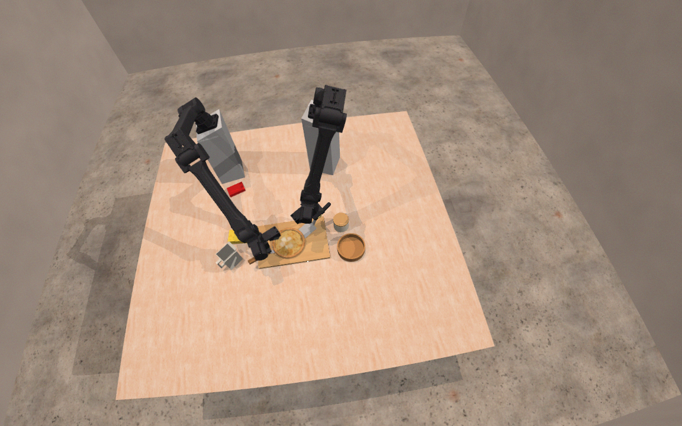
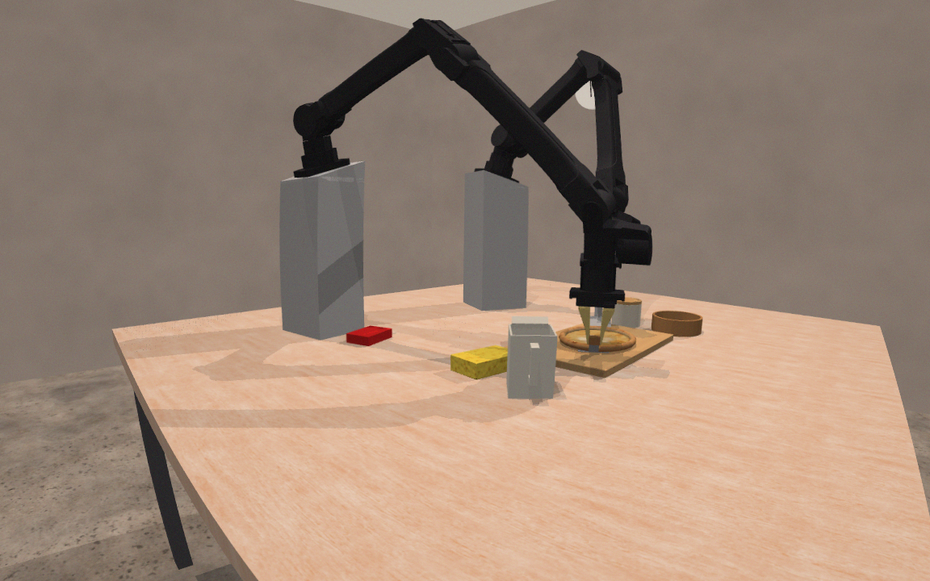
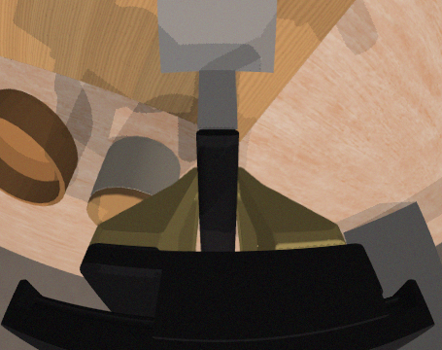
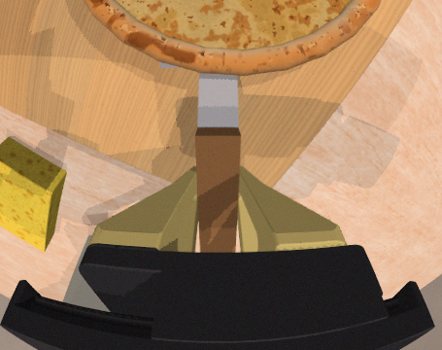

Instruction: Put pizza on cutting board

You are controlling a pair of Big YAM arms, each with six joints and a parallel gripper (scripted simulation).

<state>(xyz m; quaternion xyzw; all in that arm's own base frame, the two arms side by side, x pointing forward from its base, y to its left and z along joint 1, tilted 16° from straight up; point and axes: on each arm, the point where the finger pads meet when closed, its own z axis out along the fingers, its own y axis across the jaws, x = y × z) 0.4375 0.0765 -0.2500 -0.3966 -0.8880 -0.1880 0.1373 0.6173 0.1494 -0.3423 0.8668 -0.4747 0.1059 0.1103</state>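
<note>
Right now my left hand is 11 cm to the right of the lidded canister, 6 cm above it and 2 cm short of it. Round my left hand: pizza (16 cm to the right, 11 cm ahead, 7 cm below); then black-handled turner (1 cm to the right, 1 cm below); then cutting board (15 cm to the right, 10 cm ahead, 9 cm below).
Now: right hand 2 cm past the brown-handled turner, 3 cm to the right of it and 2 cm above it. From my right hand the other things lie so: grey mug 1 cm ahead, 19 cm to the right; then pizza 7 cm behind, 12 cm to the left, 3 cm below; then cutting board 8 cm behind, 13 cm to the left, 5 cm below.
</note>
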